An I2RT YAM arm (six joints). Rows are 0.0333 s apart.
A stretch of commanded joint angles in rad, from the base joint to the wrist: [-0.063 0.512 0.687 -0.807 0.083 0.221]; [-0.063 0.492 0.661 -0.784 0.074 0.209]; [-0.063 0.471 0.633 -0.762 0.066 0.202]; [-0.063 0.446 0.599 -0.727 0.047 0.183]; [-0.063 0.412 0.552 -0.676 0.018 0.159]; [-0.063 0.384 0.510 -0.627 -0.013 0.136]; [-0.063 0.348 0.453 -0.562 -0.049 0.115]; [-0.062 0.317 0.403 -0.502 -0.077 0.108]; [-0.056 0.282 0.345 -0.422 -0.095 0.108]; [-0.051 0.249 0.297 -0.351 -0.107 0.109]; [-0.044 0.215 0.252 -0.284 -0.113 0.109]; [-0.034 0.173 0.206 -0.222 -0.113 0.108]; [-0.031 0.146 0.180 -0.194 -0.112 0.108]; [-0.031 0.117 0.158 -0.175 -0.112 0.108]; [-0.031 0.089 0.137 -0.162 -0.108 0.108]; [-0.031 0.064 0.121 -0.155 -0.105 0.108]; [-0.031 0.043 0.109 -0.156 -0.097 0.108]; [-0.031 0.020 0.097 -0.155 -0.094 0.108]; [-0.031 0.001 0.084 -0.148 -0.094 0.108]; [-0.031 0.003 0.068 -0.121 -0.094 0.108]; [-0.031 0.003 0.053 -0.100 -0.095 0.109]
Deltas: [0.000 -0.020 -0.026 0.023 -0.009 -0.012]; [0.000 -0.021 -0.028 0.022 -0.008 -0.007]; [0.000 -0.025 -0.034 0.035 -0.019 -0.019]; [0.000 -0.034 -0.047 0.051 -0.029 -0.024]; [0.000 -0.028 -0.042 0.049 -0.031 -0.023]; [0.000 -0.036 -0.057 0.065 -0.036 -0.021]; [0.001 -0.031 -0.050 0.060 -0.028 -0.007]; [0.006 -0.035 -0.058 0.080 -0.018 0.000]; [0.005 -0.033 -0.048 0.071 -0.012 0.001]; [0.007 -0.034 -0.045 0.067 -0.006 0.000]; [0.010 -0.042 -0.046 0.062 0.000 -0.001]; [0.003 -0.027 -0.026 0.028 0.001 0.000]; [0.000 -0.029 -0.022 0.019 0.000 0.000]; [0.000 -0.028 -0.021 0.013 0.004 0.000]; [0.000 -0.025 -0.016 0.007 0.003 0.000]; [0.000 -0.021 -0.012 -0.001 0.008 0.000]; [0.000 -0.023 -0.012 0.001 0.003 0.000]; [0.000 -0.019 -0.013 0.007 0.000 0.000]; [0.000 0.002 -0.016 0.027 0.000 0.000]; [0.000 0.000 -0.015 0.021 -0.001 0.001]
